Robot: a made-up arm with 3 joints.
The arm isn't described. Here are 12 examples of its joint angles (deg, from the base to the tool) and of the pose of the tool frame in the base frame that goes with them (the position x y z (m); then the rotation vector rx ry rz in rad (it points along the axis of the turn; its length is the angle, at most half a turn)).
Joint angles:
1: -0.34 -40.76 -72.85
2: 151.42 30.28 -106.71
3: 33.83 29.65 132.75
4: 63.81 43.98 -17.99
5: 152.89 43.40 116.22
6: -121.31 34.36 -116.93
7: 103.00 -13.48 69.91
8: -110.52 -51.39 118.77
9: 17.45 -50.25 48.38
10: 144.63 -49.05 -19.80
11: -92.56 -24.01 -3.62
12: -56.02 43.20 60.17
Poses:
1: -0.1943 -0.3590 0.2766 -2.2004 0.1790 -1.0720
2: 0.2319 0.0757 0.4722 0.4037 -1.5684 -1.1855
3: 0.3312 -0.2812 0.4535 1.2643 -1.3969 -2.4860
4: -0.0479 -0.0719 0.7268 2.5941 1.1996 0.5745
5: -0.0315 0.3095 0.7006 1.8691 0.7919 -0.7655
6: -0.1454 0.2357 0.5415 1.5245 -0.5644 -0.1349
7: 0.3305 0.3230 0.4385 1.6314 1.2196 -1.7585
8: -0.4925 -0.1355 0.0740 -0.1705 0.5120 0.5377
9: 0.3078 -0.3567 0.1616 -1.4952 -0.2075 1.5689
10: 0.1870 0.3569 0.3603 -0.7026 -2.2402 1.1633
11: -0.4316 -0.0781 0.5901 -1.5888 2.0935 -0.2424
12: 0.0108 -0.2998 0.7298 -1.2465 2.4118 1.2158
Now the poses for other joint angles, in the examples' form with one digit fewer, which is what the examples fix.
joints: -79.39 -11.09 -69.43
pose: -0.359 0.055 0.521 2.090 -1.424 0.839
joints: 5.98 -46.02 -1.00
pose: 0.081 -0.468 0.308 -1.968 0.067 0.510
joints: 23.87 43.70 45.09
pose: 0.193 -0.061 0.742 2.650 -0.696 -0.936
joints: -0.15 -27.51 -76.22
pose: -0.199 -0.353 0.339 -2.390 0.041 -1.215
